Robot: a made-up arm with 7 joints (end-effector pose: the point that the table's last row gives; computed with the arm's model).
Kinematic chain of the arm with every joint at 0, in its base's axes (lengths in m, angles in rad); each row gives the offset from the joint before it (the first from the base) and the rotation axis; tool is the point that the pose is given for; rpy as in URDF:
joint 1: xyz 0 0 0.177 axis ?
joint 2: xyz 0 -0.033 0.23 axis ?
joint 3: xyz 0 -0.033 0.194 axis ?
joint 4: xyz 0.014 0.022 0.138 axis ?
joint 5: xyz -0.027 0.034 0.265 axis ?
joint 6: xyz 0 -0.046 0.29 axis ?
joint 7: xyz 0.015 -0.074 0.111 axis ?
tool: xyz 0 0 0 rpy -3.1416 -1.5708 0
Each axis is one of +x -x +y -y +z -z.
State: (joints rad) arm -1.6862 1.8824 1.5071 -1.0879 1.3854 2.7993 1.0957
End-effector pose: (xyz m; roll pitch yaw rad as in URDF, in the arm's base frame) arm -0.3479 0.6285 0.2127 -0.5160 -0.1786 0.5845
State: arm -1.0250 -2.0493 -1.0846 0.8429 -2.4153 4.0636 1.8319
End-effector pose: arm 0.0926 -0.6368 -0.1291 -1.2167 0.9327 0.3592
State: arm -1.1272 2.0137 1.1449 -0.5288 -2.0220 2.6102 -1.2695
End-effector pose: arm -0.4649 0.3267 -0.1422 -3.1290 -0.4918 1.0412
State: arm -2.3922 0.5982 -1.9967 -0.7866 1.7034 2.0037 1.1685
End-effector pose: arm 0.4074 0.1008 1.0958 1.0519 -0.1630 1.4385
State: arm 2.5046 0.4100 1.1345 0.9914 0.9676 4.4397 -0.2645
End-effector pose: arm -0.2054 -0.3820 0.9281 -2.2363 0.7867 -1.1455
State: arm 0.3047 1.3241 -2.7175 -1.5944 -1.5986 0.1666 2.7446
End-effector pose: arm -0.0560 0.1331 1.0474 -2.6806 1.2820 -0.7550
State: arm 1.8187 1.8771 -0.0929 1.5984 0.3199 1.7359 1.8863
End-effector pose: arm 0.3426 -0.4920 0.8137 0.4378 -0.1402 0.8679
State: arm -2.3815 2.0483 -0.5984 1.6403 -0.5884 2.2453 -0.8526
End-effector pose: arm 0.2056 0.6816 0.5787 -0.9718 -0.1387 -0.6949
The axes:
joint 1: +z
joint 2: -y
joint 3: +z
joint 4: +y
joint 5: +z
joint 6: -y
joint 7: +x

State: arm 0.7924 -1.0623 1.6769 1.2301 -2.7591 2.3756 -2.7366
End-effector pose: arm -0.0617 0.4855 0.8609 -1.4480 0.1693 1.3687
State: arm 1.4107 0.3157 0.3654 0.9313 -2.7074 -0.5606 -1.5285
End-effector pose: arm -0.2010 0.1241 1.3086 1.5031 0.1058 0.5410
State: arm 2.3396 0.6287 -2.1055 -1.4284 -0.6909 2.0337 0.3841
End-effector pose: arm -0.3412 -0.1804 0.7601 -1.2034 0.7961 1.7862
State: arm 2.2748 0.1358 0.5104 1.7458 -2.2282 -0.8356 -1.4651
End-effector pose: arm -0.5439 0.1731 0.8769 0.8287 0.7702 1.2509
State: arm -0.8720 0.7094 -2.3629 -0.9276 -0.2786 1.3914 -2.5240
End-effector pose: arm 0.2142 0.2819 1.0722 0.4501 -0.3467 3.1300
